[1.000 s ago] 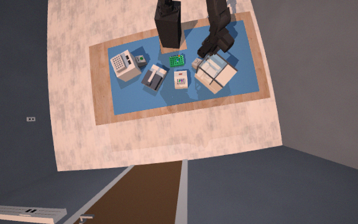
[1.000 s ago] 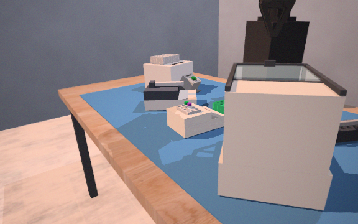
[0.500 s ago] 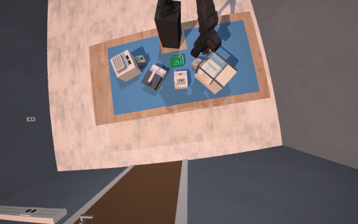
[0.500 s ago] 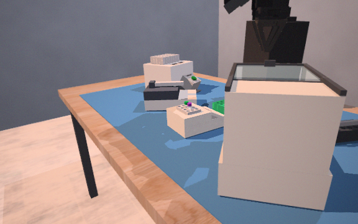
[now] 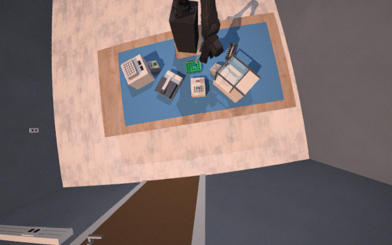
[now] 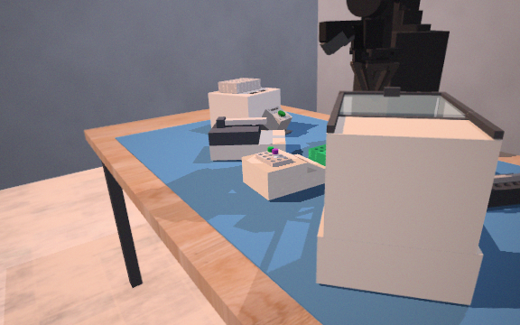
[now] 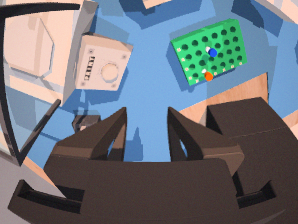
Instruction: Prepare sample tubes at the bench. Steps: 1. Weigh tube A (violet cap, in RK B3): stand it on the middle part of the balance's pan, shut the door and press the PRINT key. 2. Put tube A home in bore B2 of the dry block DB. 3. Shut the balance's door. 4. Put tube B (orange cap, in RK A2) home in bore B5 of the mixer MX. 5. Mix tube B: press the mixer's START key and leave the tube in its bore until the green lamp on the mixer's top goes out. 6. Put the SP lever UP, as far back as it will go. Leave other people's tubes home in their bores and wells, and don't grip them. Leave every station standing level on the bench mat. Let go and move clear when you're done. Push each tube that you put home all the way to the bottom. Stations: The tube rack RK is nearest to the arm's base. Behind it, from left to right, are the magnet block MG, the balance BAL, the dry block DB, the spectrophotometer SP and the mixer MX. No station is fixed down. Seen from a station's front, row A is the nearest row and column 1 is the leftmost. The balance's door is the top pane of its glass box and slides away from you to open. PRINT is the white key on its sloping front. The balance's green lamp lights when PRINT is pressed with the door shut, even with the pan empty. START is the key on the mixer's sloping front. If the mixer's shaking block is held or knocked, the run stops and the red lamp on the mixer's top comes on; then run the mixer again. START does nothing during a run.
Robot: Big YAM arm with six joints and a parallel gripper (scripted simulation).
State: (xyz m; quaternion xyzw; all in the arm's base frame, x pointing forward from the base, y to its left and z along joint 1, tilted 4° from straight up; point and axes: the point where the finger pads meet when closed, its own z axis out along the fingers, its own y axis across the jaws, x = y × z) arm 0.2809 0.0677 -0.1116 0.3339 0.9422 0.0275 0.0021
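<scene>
Now: hand 80 mm past the orange-capped tube, 70 mm to the left of it and 160 mm above it. Also, from my hand: rack (60 mm behind, 110 mm to the right, 170 mm below); then blue-capped tube (50 mm behind, 100 mm to the right, 160 mm below); then balance door (130 mm ahead, 100 mm to the left, 20 mm above).
</scene>
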